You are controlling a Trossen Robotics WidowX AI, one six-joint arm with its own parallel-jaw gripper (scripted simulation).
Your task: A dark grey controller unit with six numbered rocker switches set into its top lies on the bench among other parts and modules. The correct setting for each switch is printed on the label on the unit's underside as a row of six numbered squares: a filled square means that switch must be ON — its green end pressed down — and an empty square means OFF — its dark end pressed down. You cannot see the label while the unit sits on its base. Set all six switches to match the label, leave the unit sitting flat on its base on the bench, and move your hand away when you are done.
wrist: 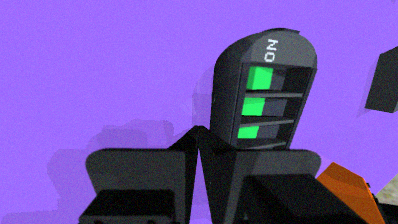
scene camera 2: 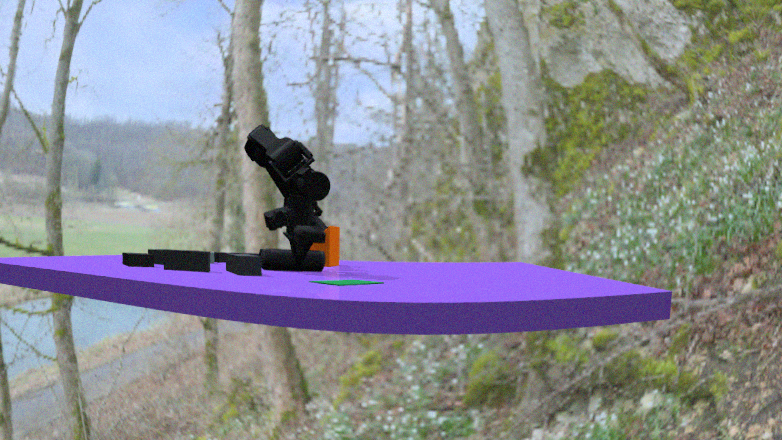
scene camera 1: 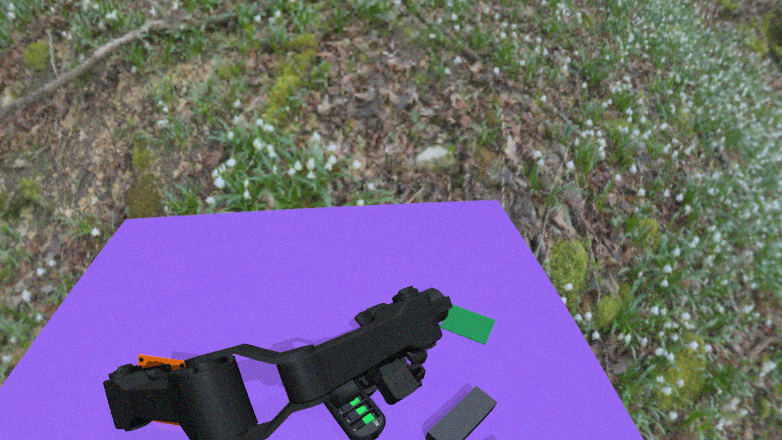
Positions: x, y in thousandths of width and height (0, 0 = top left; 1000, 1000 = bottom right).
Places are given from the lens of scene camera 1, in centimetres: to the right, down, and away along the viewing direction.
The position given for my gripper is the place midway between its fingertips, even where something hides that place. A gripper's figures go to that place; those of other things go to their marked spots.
my gripper (scene camera 1: 470, 897): -4, 31, 56
flat green card (scene camera 1: 600, 738): 17, 22, 71
